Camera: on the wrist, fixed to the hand. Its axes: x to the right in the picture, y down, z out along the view.
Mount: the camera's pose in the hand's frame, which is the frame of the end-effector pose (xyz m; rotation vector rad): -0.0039 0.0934 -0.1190 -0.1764 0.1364 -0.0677
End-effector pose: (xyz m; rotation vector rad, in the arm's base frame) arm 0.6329 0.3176 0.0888 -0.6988 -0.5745 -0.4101
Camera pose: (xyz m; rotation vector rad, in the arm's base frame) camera 0.7214 0.3004 -0.0327 -0.8148 -0.4370 -0.5721
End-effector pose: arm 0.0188 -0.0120 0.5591 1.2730 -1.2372 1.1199
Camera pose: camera -0.0720 0.1087 0.5690 1.0802 -1.1557 1.0086
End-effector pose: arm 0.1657 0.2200 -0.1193 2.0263 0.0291 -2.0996
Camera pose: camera 0.2991 0.1495 -0.1080 2.0836 0.2984 -1.9173
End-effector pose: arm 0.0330 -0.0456 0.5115 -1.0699 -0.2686 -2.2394
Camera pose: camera 0.0184 -0.1678 0.4235 -1.0043 -0.0506 -2.4205
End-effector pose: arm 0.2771 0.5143 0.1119 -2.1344 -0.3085 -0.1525
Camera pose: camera 0.3005 0.3652 0.1013 -2.2753 -0.2964 -0.3751
